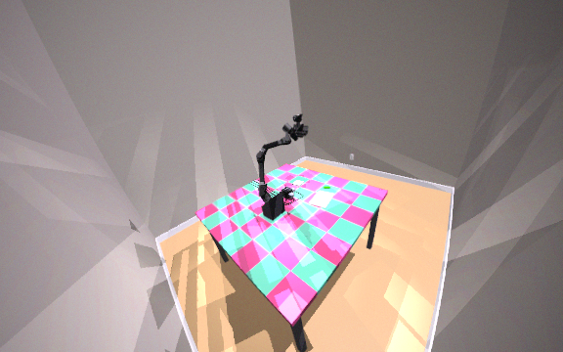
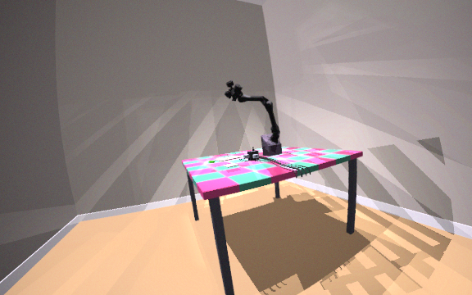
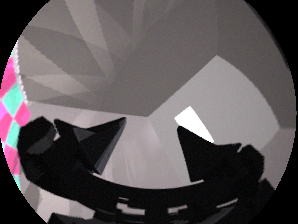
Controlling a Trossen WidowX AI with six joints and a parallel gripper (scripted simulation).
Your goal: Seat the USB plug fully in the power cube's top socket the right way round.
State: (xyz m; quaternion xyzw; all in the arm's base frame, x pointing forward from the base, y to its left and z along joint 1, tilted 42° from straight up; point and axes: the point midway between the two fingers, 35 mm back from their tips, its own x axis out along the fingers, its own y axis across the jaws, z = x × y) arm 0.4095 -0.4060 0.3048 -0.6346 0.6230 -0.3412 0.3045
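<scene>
The USB plug is 63 cm below my gripper tip, 25 cm to the left of it and 5 cm behind it. Round my gripper tip: pale flat sheet 72 cm below, 11 cm ahead, 5 cm to the right; then green object 71 cm below, 28 cm ahead, 3 cm to the left.
</scene>
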